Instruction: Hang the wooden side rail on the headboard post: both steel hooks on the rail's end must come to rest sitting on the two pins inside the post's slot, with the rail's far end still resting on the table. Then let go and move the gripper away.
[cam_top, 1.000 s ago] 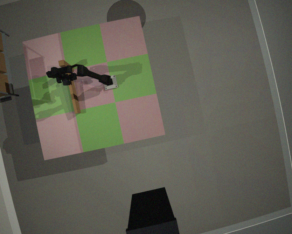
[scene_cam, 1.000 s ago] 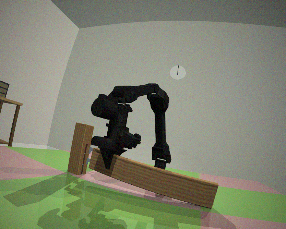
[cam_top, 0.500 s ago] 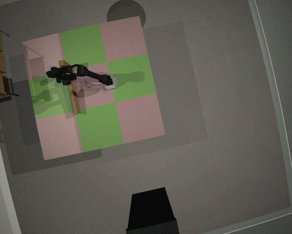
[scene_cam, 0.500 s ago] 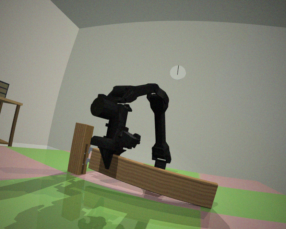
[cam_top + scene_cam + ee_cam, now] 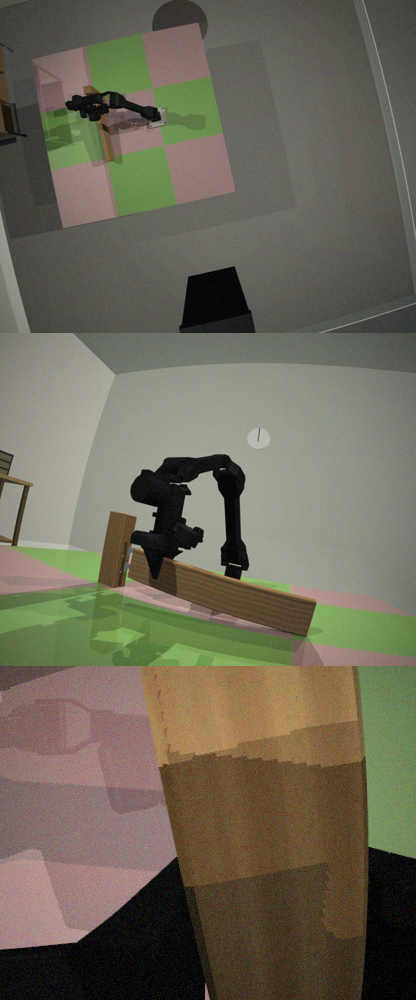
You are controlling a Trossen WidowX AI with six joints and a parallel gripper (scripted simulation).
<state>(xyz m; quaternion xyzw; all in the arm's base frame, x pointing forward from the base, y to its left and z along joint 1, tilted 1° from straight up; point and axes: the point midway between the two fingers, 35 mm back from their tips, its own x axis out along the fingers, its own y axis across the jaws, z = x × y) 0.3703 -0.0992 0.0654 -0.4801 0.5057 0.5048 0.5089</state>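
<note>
My gripper tip is now 130 mm to the left of the headboard post and 40 mm below it.
</note>
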